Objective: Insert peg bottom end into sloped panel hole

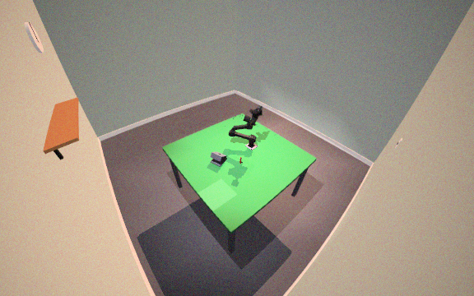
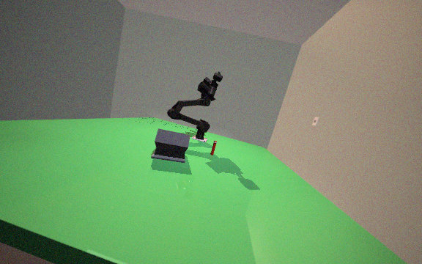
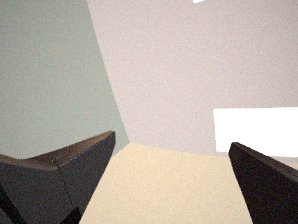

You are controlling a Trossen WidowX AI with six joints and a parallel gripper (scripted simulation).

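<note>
Now: gripper tip 380 mm short of the red square-sided peg, 60 mm to the right of it and 450 mm above it. Round my gripper tip: sloped panel (500 mm ahead, 140 mm to the right, 450 mm below).
</note>
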